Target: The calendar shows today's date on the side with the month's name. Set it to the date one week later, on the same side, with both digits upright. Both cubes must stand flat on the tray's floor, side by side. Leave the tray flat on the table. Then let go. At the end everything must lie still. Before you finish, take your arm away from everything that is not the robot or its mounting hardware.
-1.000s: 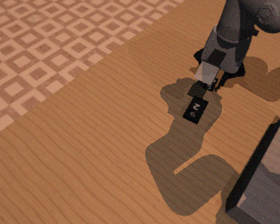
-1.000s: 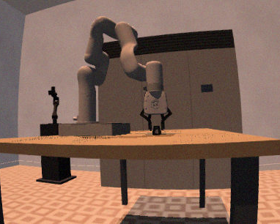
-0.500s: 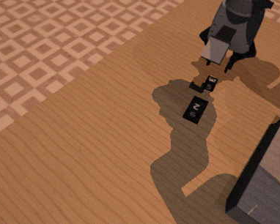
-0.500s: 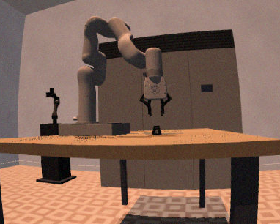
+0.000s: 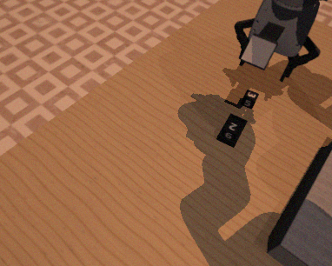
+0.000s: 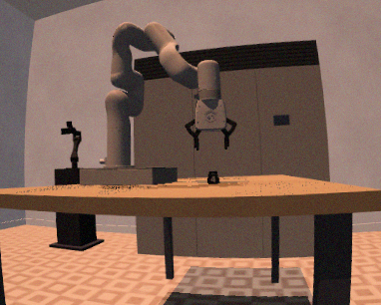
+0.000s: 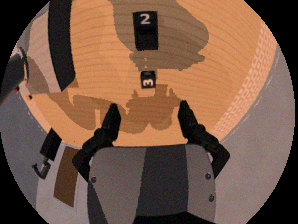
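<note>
My hand is 20 mm past the black digit cube, 120 mm to the right of it and 90 mm above it. Also, from my hand: black cube 100 mm below.
</note>
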